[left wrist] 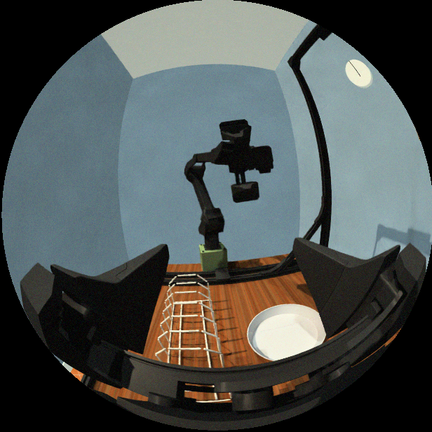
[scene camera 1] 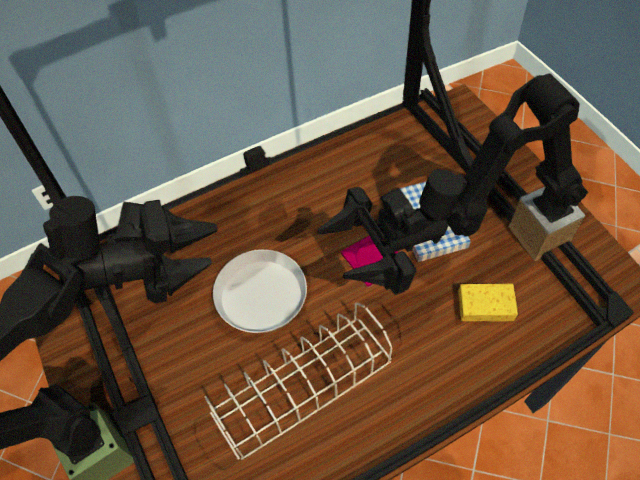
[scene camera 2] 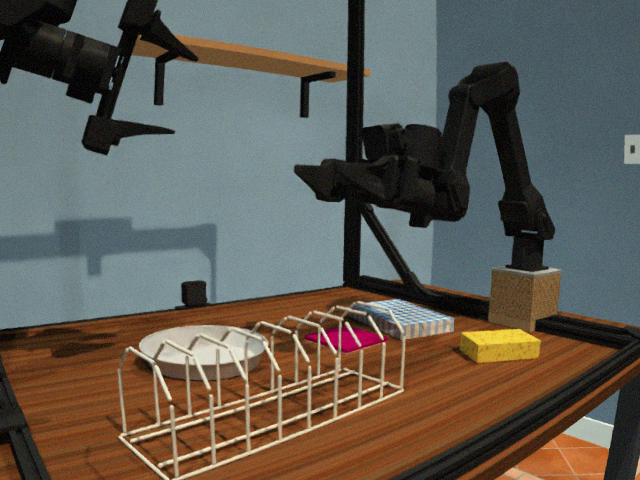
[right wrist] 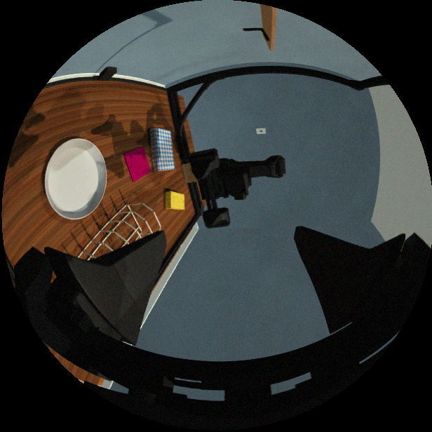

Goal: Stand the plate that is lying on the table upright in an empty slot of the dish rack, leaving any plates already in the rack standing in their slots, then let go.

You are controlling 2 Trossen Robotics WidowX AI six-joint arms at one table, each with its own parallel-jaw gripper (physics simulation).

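Pixels of known places: left gripper, fingertip midpoint: (scene camera 1: 330, 253) (scene camera 2: 314, 167); right gripper, fingertip midpoint: (scene camera 1: 213, 244) (scene camera 2: 185, 95); left arm's base, link origin: (scene camera 1: 553, 206) (scene camera 2: 527, 268); right arm's base, link origin: (scene camera 1: 81, 439).
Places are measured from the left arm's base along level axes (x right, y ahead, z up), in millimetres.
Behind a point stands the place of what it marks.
Note:
The white round plate (scene camera 1: 260, 291) @[z -106, x 143, y 604 mm] (scene camera 2: 175, 335) @[z -91, x 221, y 618 mm] (left wrist: 287, 335) (right wrist: 75, 179) lies flat on the table. The white wire dish rack (scene camera 1: 240, 456) @[z -80, x -161, y 763 mm] (scene camera 2: 403, 361) @[z -66, x -111, y 442 mm] (left wrist: 189, 331) stands beside it, nearer the bottom of the picture in scene camera 1. No plates stand in its slots. My left gripper (scene camera 1: 333, 253) @[z 173, x 2, y 505 mm] is open and empty, raised above the table to the right of the plate in scene camera 1. My right gripper (scene camera 1: 213, 244) @[z 257, x 40, y 669 mm] (scene camera 2: 185, 96) @[z 257, x 40, y 669 mm] (right wrist: 231, 235) is open and empty, high up, left of the plate in scene camera 1.
A magenta square (scene camera 1: 364, 253) @[z -101, x 127, y 372 mm] (scene camera 2: 346, 339) @[z -101, x 97, y 369 mm] (right wrist: 137, 164) lies under the left gripper. A blue checked cloth block (scene camera 1: 442, 245) @[z -85, x 63, y 221 mm] (scene camera 2: 408, 317) @[z -84, x 98, y 227 mm] (right wrist: 162, 149) lies right of it. A yellow sponge (scene camera 1: 488, 302) @[z -79, x -96, y 211 mm] (scene camera 2: 499, 345) @[z -83, x -113, y 238 mm] (right wrist: 175, 200) lies farther right. Black frame rails edge the table.

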